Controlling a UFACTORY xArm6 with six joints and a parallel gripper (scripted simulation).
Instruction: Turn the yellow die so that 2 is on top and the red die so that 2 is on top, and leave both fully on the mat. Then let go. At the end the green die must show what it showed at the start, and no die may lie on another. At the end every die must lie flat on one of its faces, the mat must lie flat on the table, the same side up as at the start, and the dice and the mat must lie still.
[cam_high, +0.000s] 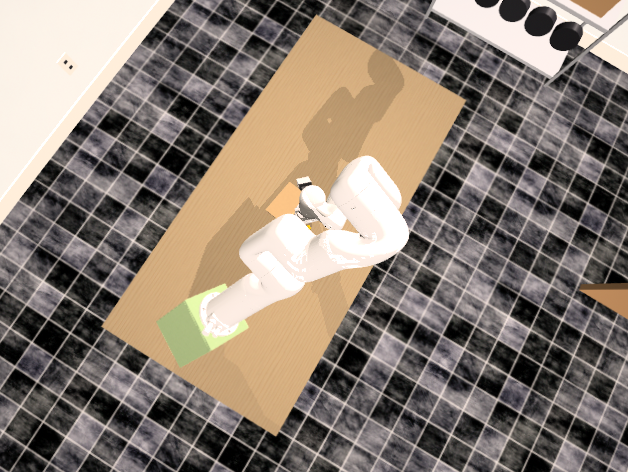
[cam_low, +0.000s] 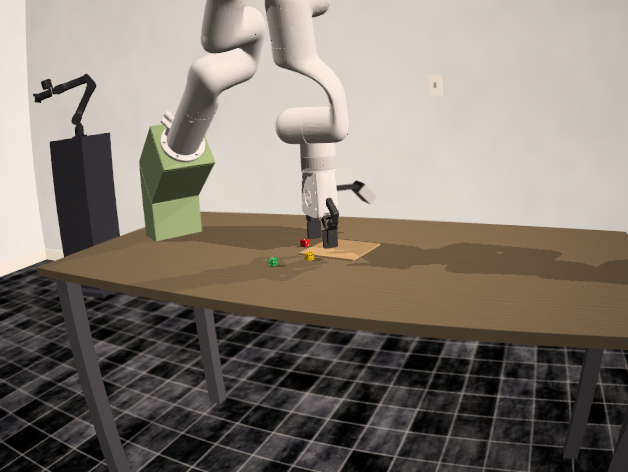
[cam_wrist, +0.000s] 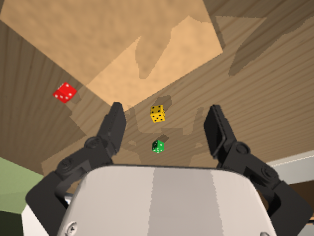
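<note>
Right now the yellow die is 40 mm below my hand, 30 mm behind it and 10 mm to the right of it. The rest, counted from my hand: red die 100 mm to the left, 70 mm behind, 40 mm below; green die 100 mm behind, 60 mm to the right, 40 mm below; tan mat 80 mm to the left, 40 mm below, 20 mm ahead.
</note>
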